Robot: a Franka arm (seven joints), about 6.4 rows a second.
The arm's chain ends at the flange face. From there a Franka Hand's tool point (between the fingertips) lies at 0.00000 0.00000 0.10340 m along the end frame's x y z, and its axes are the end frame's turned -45 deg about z.
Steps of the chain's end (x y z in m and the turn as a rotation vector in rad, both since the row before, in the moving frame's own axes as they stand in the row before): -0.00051, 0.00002, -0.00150, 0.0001, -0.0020, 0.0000; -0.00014, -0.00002, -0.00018, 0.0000, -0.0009, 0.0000; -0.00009, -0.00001, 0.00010, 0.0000, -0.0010, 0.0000; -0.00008, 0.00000, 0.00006, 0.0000, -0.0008, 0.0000; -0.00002, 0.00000, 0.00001, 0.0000, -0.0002, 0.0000; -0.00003, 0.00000, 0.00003, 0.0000, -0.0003, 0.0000; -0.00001, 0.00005, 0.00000, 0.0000, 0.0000, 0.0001; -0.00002, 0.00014, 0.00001, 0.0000, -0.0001, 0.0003; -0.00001, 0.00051, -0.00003, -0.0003, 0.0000, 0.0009; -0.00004, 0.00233, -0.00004, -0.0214, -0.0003, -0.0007; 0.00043, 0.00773, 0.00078, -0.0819, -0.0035, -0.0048; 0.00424, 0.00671, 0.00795, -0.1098, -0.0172, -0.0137
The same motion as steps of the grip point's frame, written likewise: -0.00051, -0.00050, -0.00150, 0.0015, -0.0013, 0.0000; -0.00015, -0.00018, -0.00018, 0.0006, -0.0006, 0.0000; -0.00013, -0.00014, 0.00010, 0.0007, -0.0007, 0.0000; -0.00012, -0.00012, 0.00006, 0.0006, -0.0006, 0.0000; -0.00003, -0.00003, 0.00001, 0.0001, -0.0001, 0.0000; -0.00004, -0.00004, 0.00003, 0.0002, -0.0002, 0.0000; -0.00004, 0.00003, 0.00000, 0.0000, 0.0000, 0.0001; -0.00012, 0.00008, 0.00001, 0.0001, -0.0001, 0.0003; -0.00039, 0.00038, -0.00003, -0.0002, -0.0002, 0.0009; -0.00326, 0.00316, -0.00006, -0.0149, -0.0153, -0.0007; -0.01139, 0.01151, 0.00043, -0.0554, -0.0604, -0.0048; -0.01097, 0.01456, 0.00731, -0.0655, -0.0898, -0.0137
